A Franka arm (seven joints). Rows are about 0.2 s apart.
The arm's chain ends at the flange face. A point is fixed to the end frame.
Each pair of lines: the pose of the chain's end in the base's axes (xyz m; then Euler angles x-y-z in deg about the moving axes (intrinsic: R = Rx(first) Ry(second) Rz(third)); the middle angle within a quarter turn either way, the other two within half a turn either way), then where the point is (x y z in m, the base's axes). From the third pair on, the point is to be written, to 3 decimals.
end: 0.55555 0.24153 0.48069 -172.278 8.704 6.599
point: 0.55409 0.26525 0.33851
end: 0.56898 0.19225 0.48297 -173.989 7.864 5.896
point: 0.56535 0.21143 0.34014
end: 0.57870 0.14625 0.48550 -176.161 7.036 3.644
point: 0.573 0.159 0.342
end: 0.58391 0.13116 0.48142 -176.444 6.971 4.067
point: 0.578 0.143 0.338
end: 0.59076 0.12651 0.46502 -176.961 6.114 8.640
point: 0.583 0.139 0.322
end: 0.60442 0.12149 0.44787 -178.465 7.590 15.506
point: 0.601 0.133 0.304
